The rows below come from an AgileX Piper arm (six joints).
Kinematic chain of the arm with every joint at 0, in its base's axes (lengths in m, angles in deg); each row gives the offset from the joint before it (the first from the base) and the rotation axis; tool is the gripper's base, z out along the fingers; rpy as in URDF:
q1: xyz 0 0 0.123 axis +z
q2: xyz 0 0 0 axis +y
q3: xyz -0.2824 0 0.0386 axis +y
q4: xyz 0.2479 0 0.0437 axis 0.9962 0 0.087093
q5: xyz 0 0 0 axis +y
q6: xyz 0.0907 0 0.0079 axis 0.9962 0 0.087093
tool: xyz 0 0 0 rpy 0 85.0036 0
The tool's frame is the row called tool.
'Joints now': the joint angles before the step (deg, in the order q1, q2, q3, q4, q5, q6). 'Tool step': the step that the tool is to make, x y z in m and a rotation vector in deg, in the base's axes. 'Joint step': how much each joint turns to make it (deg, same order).
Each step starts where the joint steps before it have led.
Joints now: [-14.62 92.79 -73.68 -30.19 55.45 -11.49]
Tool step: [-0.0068 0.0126 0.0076 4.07 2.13 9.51]
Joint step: [0.01 -2.51 0.35 8.94 0.38 -13.70]
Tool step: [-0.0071 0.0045 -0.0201 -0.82 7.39 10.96]
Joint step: [-0.01 -0.09 4.09 1.94 -0.69 -12.63]
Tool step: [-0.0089 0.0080 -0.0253 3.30 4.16 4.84]
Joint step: [0.00 -0.01 5.19 4.06 -1.87 -6.09]
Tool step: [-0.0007 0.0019 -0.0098 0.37 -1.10 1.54]
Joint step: [0.00 0.01 2.39 0.59 -3.68 -0.95]
